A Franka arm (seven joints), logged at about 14 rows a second.
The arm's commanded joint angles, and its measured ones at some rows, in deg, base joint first. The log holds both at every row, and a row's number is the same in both.
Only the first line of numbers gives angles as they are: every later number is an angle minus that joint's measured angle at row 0.
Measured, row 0: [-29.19, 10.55, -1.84, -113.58, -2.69, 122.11, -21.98]
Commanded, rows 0 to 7: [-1.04, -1.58, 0.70, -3.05, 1.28, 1.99, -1.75]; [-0.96, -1.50, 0.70, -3.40, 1.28, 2.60, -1.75]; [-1.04, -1.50, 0.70, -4.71, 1.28, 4.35, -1.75]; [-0.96, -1.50, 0.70, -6.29, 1.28, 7.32, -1.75]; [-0.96, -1.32, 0.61, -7.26, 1.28, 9.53, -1.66]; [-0.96, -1.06, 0.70, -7.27, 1.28, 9.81, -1.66]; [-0.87, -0.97, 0.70, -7.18, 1.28, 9.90, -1.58]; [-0.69, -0.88, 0.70, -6.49, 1.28, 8.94, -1.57]
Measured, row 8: [-0.10, -1.89, 0.01, -4.28, 0.03, 6.14, -0.48]
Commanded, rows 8 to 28: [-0.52, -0.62, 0.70, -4.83, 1.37, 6.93, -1.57]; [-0.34, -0.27, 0.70, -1.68, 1.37, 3.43, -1.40]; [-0.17, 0.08, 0.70, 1.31, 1.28, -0.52, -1.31]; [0.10, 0.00, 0.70, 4.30, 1.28, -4.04, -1.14]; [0.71, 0.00, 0.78, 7.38, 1.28, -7.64, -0.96]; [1.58, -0.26, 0.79, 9.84, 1.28, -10.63, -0.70]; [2.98, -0.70, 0.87, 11.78, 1.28, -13.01, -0.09]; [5.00, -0.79, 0.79, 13.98, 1.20, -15.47, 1.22]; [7.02, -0.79, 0.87, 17.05, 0.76, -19.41, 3.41]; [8.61, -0.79, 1.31, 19.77, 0.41, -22.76, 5.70]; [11.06, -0.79, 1.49, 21.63, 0.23, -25.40, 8.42]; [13.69, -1.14, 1.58, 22.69, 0.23, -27.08, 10.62]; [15.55, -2.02, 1.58, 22.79, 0.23, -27.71, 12.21]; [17.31, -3.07, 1.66, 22.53, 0.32, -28.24, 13.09]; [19.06, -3.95, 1.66, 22.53, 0.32, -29.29, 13.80]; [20.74, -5.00, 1.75, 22.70, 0.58, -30.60, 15.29]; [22.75, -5.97, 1.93, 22.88, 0.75, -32.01, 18.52]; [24.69, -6.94, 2.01, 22.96, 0.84, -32.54, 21.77]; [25.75, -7.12, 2.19, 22.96, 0.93, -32.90, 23.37]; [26.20, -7.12, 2.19, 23.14, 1.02, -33.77, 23.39]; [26.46, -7.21, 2.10, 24.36, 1.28, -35.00, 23.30]
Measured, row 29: [25.88, -6.98, 2.69, 22.80, 0.18, -32.39, 22.54]
